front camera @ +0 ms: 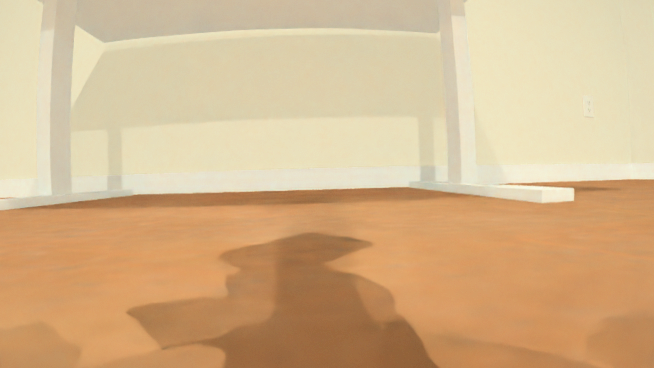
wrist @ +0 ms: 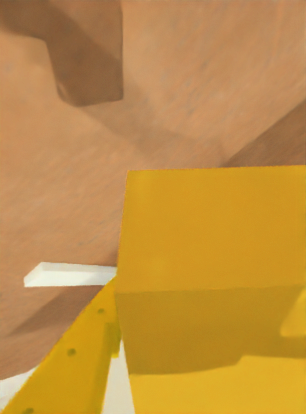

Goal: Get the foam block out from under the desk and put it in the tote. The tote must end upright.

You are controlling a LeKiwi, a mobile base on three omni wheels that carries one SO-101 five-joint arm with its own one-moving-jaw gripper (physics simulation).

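Frame: origin at the arm's base, x left, y ahead, z down, level; metres.
Where they show: hand, its tool point: (wrist: pixel 133 289).
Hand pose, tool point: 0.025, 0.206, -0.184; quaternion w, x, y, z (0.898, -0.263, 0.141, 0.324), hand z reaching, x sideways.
Things, the pixels of their top centre, and the offset from my tool point, as dx, dy, dz. "*": a spot on its surface instead. Level surfaces: height alone.
- yellow foam block, a spot on its surface: (wrist: pixel 215 230) * +0.030, -0.010, -0.002
- desk's right foot bar, a spot on its surface: (front camera: pixel 542 194) * -0.402, +0.294, +0.257
- outlet, centre of its top: (front camera: pixel 587 95) -1.419, +1.125, -0.184
- brown floor, height of its surface: dz +0.273
The yellow foam block (wrist: pixel 215 230) fills the lower right of the wrist view and runs past its right edge. My gripper (wrist: pixel 212 282) is shut on the block. Its notched jaw presses on the block's left side, and the other jaw is hidden or outside the picture. The white desk (front camera: pixel 456 100) stands ahead in the front camera view, with a leg at each side and its underside at the top. The block and the gripper do not show in the front camera view. The tote does not show in either view.
The desk's right foot bar (front camera: pixel 542 194) reaches forward along the floor, and its left foot bar (front camera: pixel 65 198) lies at the far left. A cream wall (front camera: pixel 540 75) with a white baseboard (front camera: pixel 270 180) and an outlet (front camera: pixel 588 106) stands behind. The robot's shadow falls on the brown floor (front camera: pixel 500 260).
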